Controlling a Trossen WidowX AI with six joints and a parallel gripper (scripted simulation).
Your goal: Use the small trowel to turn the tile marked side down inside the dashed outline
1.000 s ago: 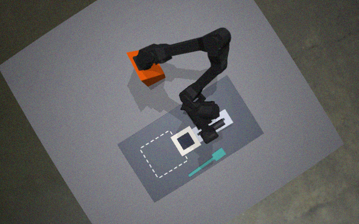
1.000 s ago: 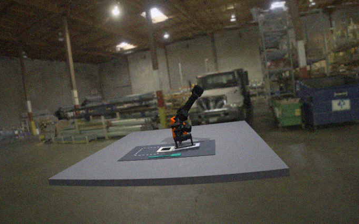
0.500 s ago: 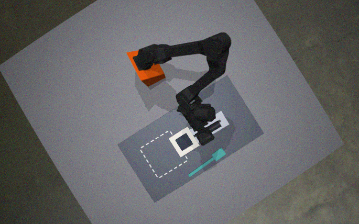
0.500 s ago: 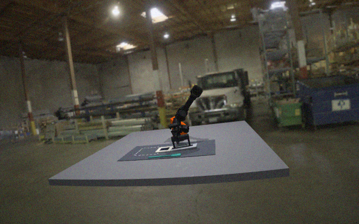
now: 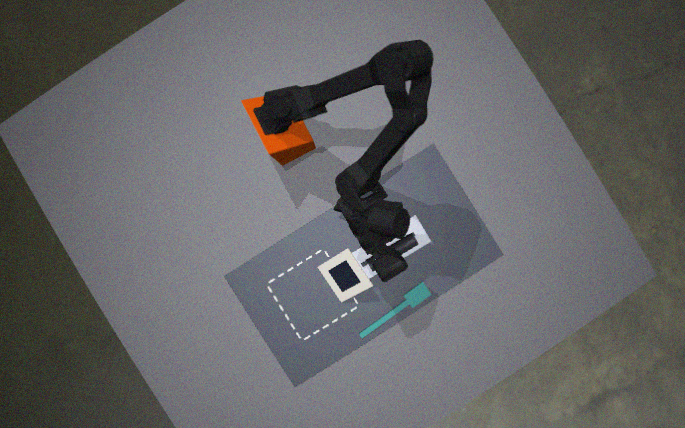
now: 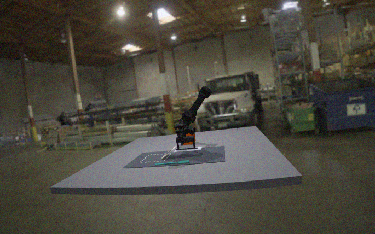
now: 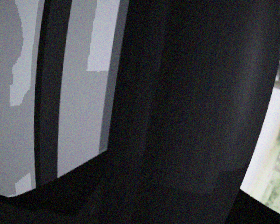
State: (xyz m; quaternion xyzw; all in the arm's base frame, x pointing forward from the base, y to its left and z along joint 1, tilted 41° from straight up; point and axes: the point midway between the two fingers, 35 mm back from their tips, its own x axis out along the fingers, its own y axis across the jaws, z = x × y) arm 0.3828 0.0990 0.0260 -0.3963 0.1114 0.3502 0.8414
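Now: gripper tip 2 cm past the tile, 10 cm to the left of it and 6 cm above it. From my gripper tip the other things lie so: dark mat: 1 cm behind, 5 cm to the right, 11 cm below; teal trowel: 12 cm ahead, 1 cm to the right, 9 cm below.
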